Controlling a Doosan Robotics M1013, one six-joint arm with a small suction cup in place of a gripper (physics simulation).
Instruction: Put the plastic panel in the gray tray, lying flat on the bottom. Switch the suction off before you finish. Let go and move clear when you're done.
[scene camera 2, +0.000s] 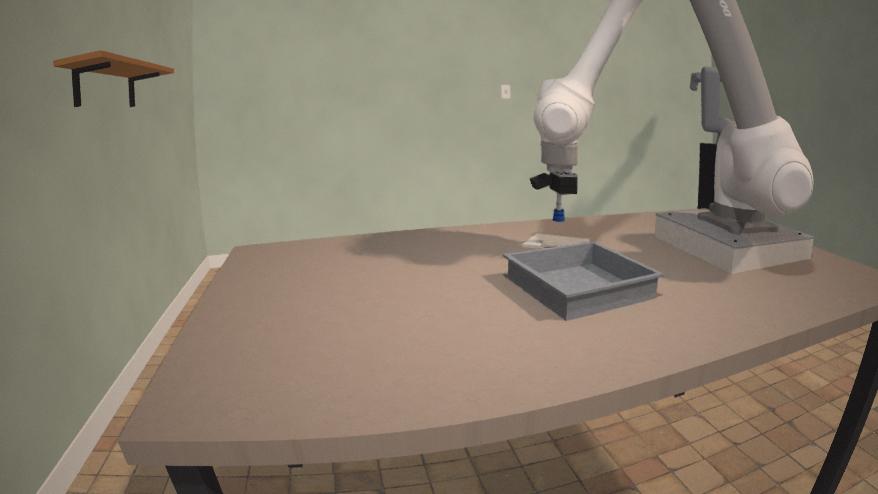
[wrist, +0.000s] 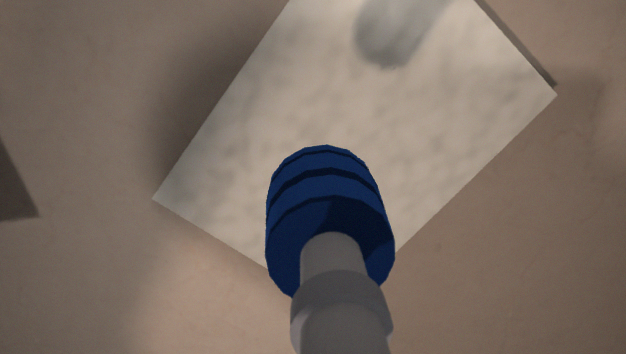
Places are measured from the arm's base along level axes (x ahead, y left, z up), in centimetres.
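Where they show: hand, its tool point: (scene camera 2: 558, 220) (wrist: 322, 196); arm's base, origin of its link: (scene camera 2: 737, 224).
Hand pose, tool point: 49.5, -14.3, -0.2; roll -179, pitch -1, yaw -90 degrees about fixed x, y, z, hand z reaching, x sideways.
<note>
Each offset is from my tool point to the top centre of the thing, as dx, dy, dz. Level surfaces: height alone.
The plastic panel @(-0.3, -1.7, -5.8) (scene camera 2: 563, 240) (wrist: 425, 130), pale off-white and rectangular, lies flat on the table behind the gray tray; in the wrist view its top edge runs out of frame. My suction cup (scene camera 2: 558, 216) (wrist: 327, 210), blue with ridges, hangs above the panel, apart from it and holding nothing. In the wrist view the cup covers the panel's lower corner. The gray tray @(+5.4, +29.6, -1.3) (scene camera 2: 610, 297) is square, shallow and open-topped, with its floor bare. It stands in front of the panel in the scene view; the tray itself does not show in the wrist view.
The tray's low walls and rim stand close in front of the panel. The arm's base plinth (scene camera 2: 767, 254) is on the table @(dz -6.3) (scene camera 2: 368, 344) at the right. A wooden shelf (scene camera 2: 113, 63) is on the left wall, away from the table. Shadows fall around the panel.
</note>
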